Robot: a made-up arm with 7 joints. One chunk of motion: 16 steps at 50 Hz.
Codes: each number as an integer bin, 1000 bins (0 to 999) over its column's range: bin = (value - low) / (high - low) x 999, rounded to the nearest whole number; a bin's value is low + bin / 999 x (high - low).
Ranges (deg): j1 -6..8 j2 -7..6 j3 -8..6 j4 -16..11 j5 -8..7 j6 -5..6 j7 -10..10
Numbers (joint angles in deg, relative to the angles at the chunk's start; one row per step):
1: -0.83 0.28 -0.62 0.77 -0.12 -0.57 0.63
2: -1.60 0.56 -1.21 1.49 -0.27 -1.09 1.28
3: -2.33 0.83 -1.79 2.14 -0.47 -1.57 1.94
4: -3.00 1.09 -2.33 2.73 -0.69 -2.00 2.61
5: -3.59 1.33 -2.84 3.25 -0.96 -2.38 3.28
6: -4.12 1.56 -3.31 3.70 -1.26 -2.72 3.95
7: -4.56 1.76 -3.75 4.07 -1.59 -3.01 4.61
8: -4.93 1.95 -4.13 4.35 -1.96 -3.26 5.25
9: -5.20 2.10 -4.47 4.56 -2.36 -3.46 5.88
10: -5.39 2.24 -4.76 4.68 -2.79 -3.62 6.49
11: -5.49 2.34 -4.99 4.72 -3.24 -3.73 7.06
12: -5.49 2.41 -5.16 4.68 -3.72 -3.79 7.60
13: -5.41 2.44 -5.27 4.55 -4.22 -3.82 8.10
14: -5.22 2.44 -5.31 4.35 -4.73 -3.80 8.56
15: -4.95 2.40 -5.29 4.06 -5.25 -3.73 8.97
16: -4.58 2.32 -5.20 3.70 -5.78 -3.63 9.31
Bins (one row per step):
1: 369 559 527 620 525 402 531
2: 314 581 485 647 515 355 563
3: 262 602 443 671 501 312 596
4: 214 622 405 693 487 272 630
5: 172 640 368 712 469 238 663
6: 134 658 335 729 449 207 697
7: 103 673 303 743 427 181 730
8: 76 688 276 753 402 158 762
9: 57 699 252 761 376 140 793
10: 44 710 231 765 347 125 824
11: 36 718 215 767 317 115 852
12: 36 723 203 765 285 110 879
13: 42 725 195 760 252 107 904
14: 56 725 192 753 218 109 927
15: 75 722 193 742 183 115 948
16: 101 716 200 729 148 124 965

